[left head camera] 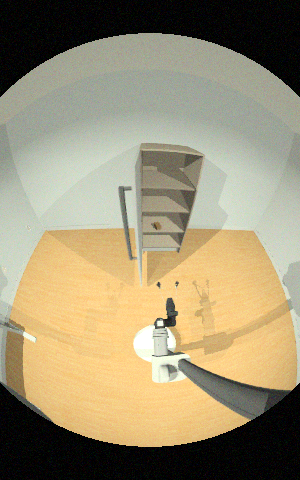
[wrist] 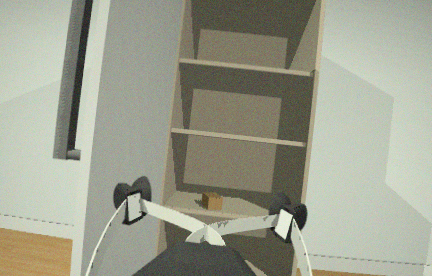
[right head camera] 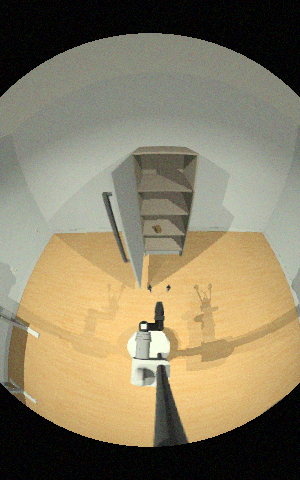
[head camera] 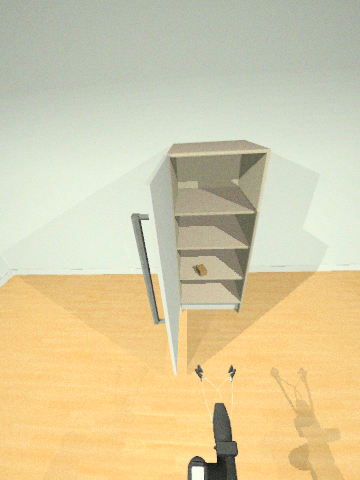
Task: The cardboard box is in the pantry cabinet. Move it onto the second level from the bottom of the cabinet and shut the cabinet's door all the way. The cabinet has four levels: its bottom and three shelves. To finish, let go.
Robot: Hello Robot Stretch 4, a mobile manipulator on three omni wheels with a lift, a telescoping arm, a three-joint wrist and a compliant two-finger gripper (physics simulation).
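Where they show: gripper, fingertip midpoint: (left head camera: 167, 280) (wrist: 210, 200) (right head camera: 158, 284) (head camera: 214, 365); robot's base at its link origin: (right head camera: 149, 345).
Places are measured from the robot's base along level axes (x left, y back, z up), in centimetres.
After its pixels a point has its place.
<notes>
The small brown cardboard box (head camera: 201, 270) {y -127.4, x -7.3, z 46.5 cm} (left head camera: 157, 226) {y -126.9, x -7.8, z 45.8 cm} (right head camera: 157, 229) {y -126.8, x -7.5, z 45.9 cm} (wrist: 212, 201) {y -126.1, x -8.0, z 44.9 cm} rests on the second level from the bottom of the pantry cabinet (head camera: 220, 150) {y -124.6, x -17.1, z 137.2 cm} (left head camera: 172, 149) {y -122.1, x -14.6, z 137.2 cm} (right head camera: 165, 150) {y -126.9, x -15.9, z 137.2 cm} (wrist: 314, 107) {y -121.4, x -43.0, z 86.3 cm}, left of that level's middle. The cabinet's door (head camera: 164, 250) {y -75.2, x 12.0, z 105.4 cm} (left head camera: 139, 210) {y -96.1, x 12.0, z 91.3 cm} (right head camera: 127, 215) {y -78.0, x 12.0, z 103.2 cm} (wrist: 130, 100) {y -78.8, x 12.0, z 76.5 cm} is hinged on the left and stands wide open, pointing out toward me. My gripper (head camera: 216, 373) (left head camera: 168, 285) {y -48.0, x -8.4, z 64.4 cm} (right head camera: 159, 288) {y -48.0, x -8.4, z 64.4 cm} (wrist: 210, 200) {y -48.0, x -8.4, z 64.4 cm} is open and empty, in front of the cabinet and apart from it, to the right of the door's free edge.
A long grey handle (head camera: 145, 270) {y -67.4, x 19.5, z 101.1 cm} (left head camera: 126, 225) {y -67.8, x 18.7, z 100.4 cm} (right head camera: 115, 227) {y -68.0, x 18.3, z 101.6 cm} (wrist: 72, 80) {y -67.4, x 18.7, z 77.7 cm} is on the door's outer face, at the left. The wall (head camera: 90, 125) {y -179.0, x 77.6, z 153.7 cm} is behind the cabinet. The wooden floor (head camera: 100, 400) {y -53.4, x 64.3, z -2.7 cm} lies in front of it and under my arm.
</notes>
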